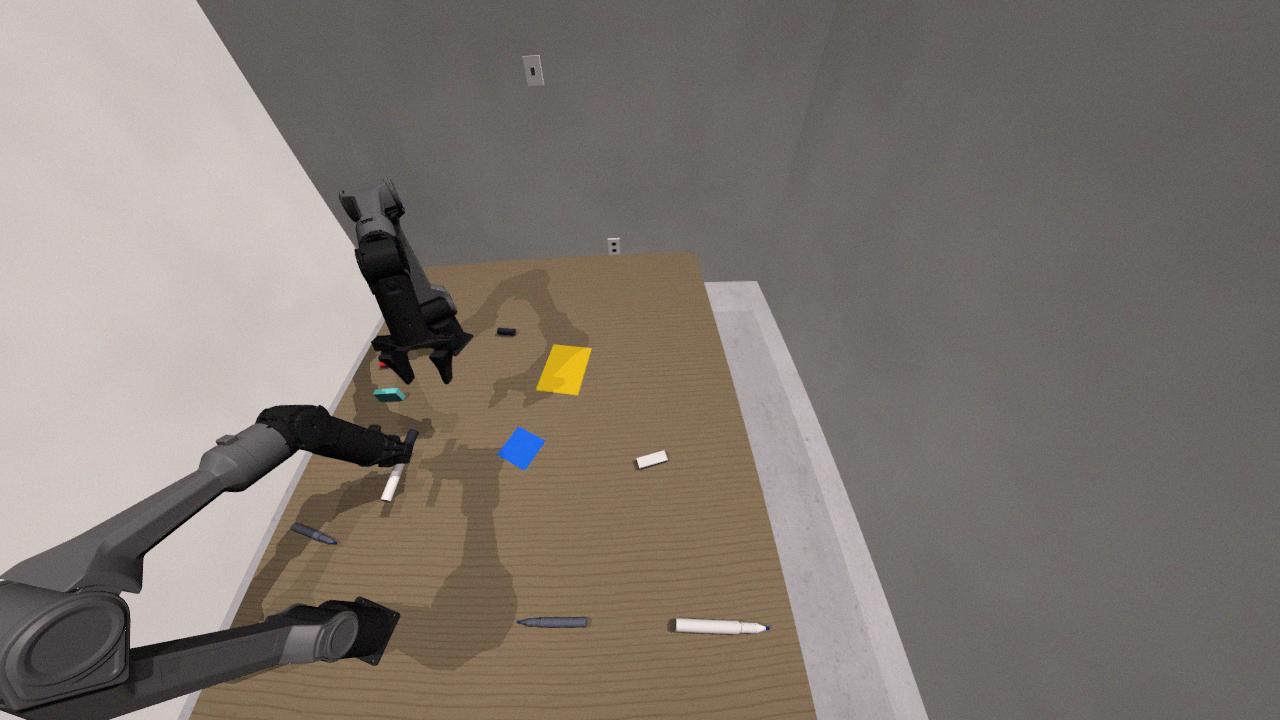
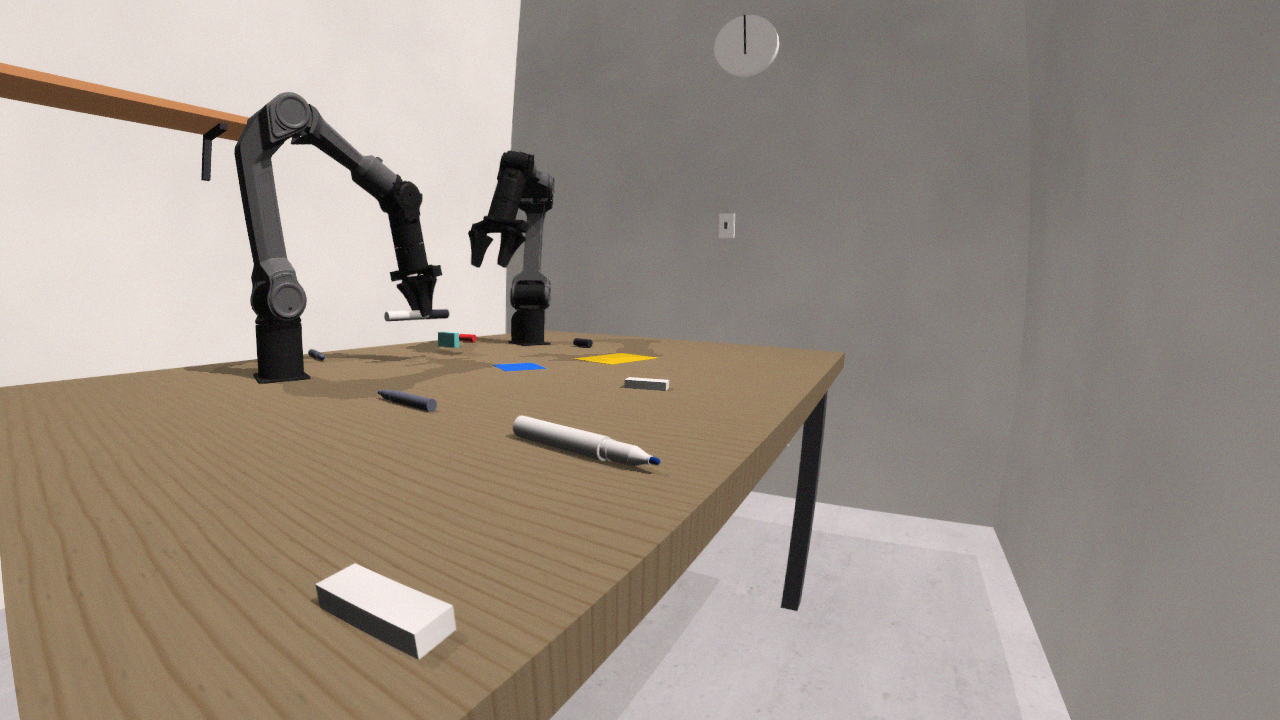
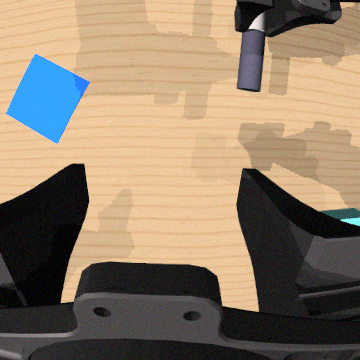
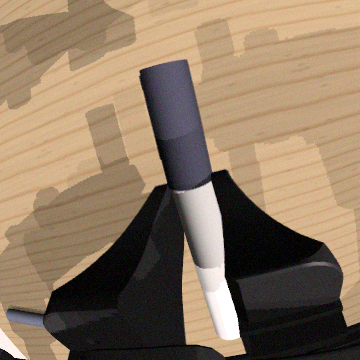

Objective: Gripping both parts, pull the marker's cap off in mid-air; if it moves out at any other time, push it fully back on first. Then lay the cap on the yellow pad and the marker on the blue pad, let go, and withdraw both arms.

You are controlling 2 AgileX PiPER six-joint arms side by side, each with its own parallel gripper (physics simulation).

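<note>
The marker's white body (image 1: 391, 485) (image 2: 399, 315) (image 4: 202, 230) is in my right gripper (image 2: 424, 311) (image 4: 195, 196), which is shut on it close to the cap. The marker is roughly level in the air above the table. The dark cap (image 1: 410, 438) (image 2: 439, 313) (image 3: 250, 60) (image 4: 175, 120) is on the body, with no gap visible, and its end points away from the fingers. My left gripper (image 1: 426, 380) (image 2: 490, 263) (image 3: 162, 184) is open and empty, higher up and apart from the cap. The blue pad (image 1: 521, 448) (image 2: 519, 366) (image 3: 47, 97) and yellow pad (image 1: 564, 369) (image 2: 616, 358) lie on the table.
A teal block (image 1: 389, 394) (image 2: 448, 339) and a red piece (image 1: 382, 364) (image 2: 468, 338) lie near the left arm. A black cylinder (image 1: 506, 332) (image 2: 582, 342), a white block (image 1: 652, 459) (image 2: 646, 384), dark pens (image 1: 313, 533) (image 1: 552, 622) and an uncapped white marker (image 1: 711, 625) (image 2: 568, 437) also lie about.
</note>
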